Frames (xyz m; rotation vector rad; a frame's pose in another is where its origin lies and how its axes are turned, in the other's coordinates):
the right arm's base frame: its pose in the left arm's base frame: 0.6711 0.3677 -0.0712 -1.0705 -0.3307 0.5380
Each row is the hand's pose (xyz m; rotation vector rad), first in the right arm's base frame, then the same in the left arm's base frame.
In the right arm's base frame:
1: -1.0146 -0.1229 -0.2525 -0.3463 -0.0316 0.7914
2: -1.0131 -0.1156 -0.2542 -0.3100 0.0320 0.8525
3: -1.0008 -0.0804 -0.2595 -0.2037 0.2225 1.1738
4: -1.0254 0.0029 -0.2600 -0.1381 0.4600 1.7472
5: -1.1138 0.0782 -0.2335 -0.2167 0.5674 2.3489
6: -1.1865 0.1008 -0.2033 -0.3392 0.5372 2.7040
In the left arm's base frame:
1: -0.0072 -0.4374 -0.0739 -1.5289 -0.0073 1.2337
2: -0.0070 -0.4351 -0.0812 -1.5124 0.0994 1.2531
3: -0.0031 -0.4190 -0.1150 -1.4570 0.5089 1.4245
4: -0.0444 -0.4024 -0.1897 -1.3886 1.1412 1.7502
5: -0.1498 -0.4050 -0.2450 -1.3393 1.6999 2.1426
6: -0.2308 -0.4155 -0.2515 1.1208 -1.6797 -2.0690

